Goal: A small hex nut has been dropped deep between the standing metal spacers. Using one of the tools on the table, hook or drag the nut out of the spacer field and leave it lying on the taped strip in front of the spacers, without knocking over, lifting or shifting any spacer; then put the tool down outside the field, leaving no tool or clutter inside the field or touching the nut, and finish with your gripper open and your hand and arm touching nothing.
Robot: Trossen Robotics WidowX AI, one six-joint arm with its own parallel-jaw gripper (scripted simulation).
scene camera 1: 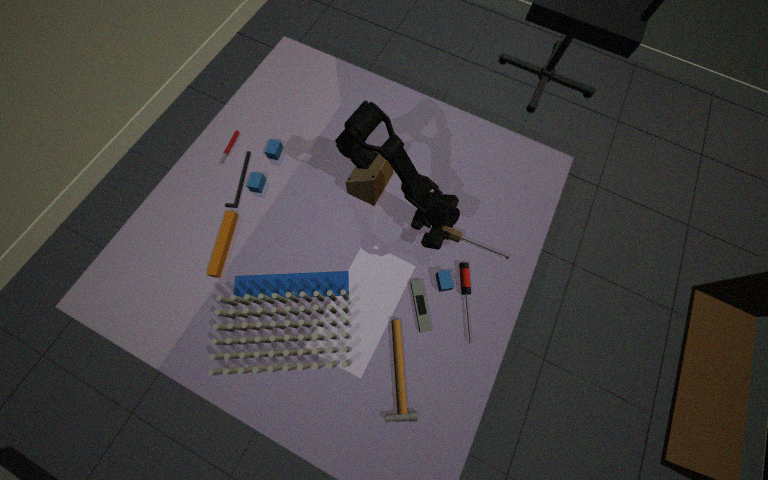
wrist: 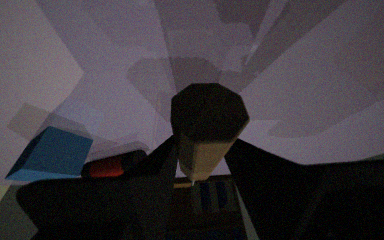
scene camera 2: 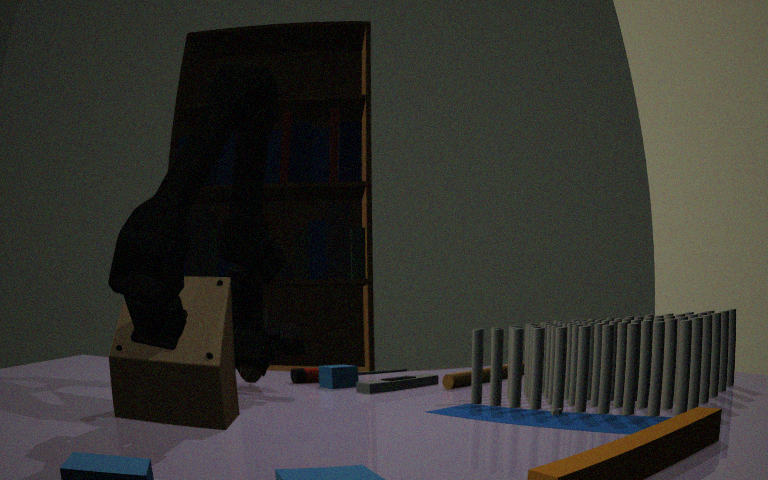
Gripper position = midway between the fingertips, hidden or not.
Note:
My gripper [scene camera 2: 252, 374] holds a wooden-handled awl [wrist: 206, 118]. Further things: a hammer [scene camera 1: 402, 415], a grey block [scene camera 2: 384, 385], an orange bar [scene camera 1: 224, 237], a blue cube [scene camera 2: 330, 376] and a blue taped strip [scene camera 2: 624, 424].
My gripper shows as well in scene camera 1 [scene camera 1: 449, 233] and in the wrist view [wrist: 199, 138]. The blue taped strip shows as well in scene camera 1 [scene camera 1: 253, 285]. The wrist view misses the hammer: it is out of frame. The wrist view does not show the grey block: it is out of frame.

